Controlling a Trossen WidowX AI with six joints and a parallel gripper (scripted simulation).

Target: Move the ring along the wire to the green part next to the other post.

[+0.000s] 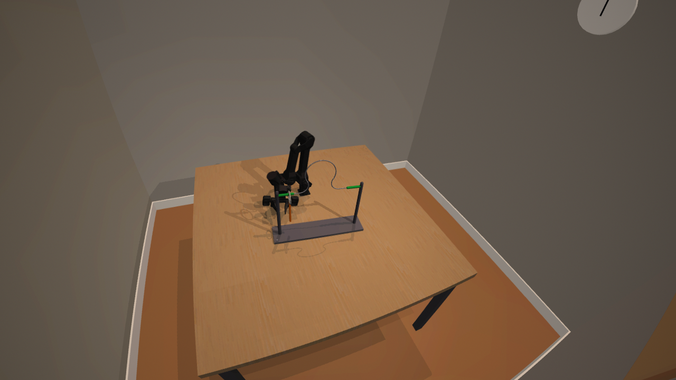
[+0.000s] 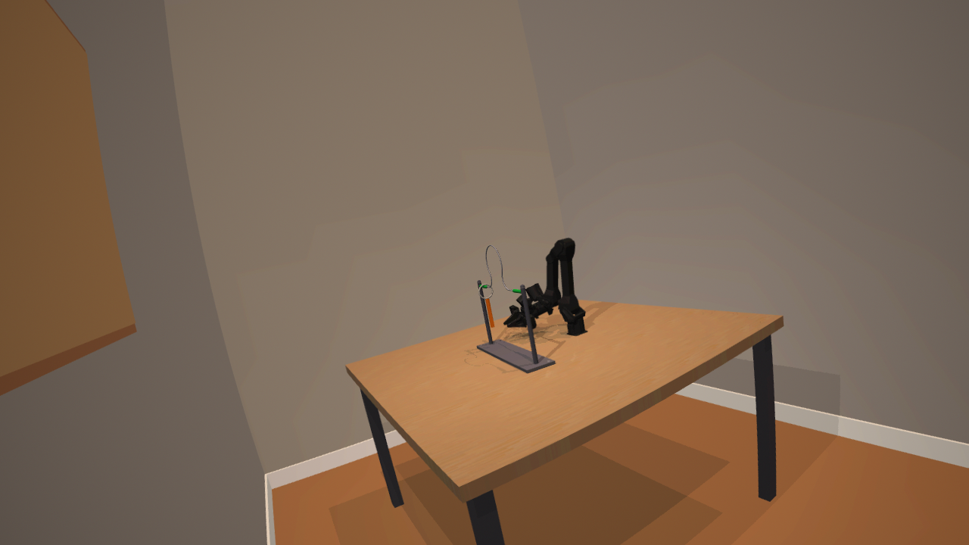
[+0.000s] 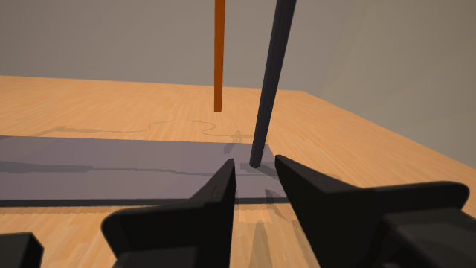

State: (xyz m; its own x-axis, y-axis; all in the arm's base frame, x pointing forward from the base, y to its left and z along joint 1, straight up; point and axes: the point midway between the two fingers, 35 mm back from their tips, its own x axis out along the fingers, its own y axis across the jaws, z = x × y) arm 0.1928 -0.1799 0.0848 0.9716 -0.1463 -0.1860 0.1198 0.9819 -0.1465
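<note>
Right now the ring with orange handle is 120 mm above my gripper tip, 70 mm ahead of it and 20 mm to the left of it.
</note>
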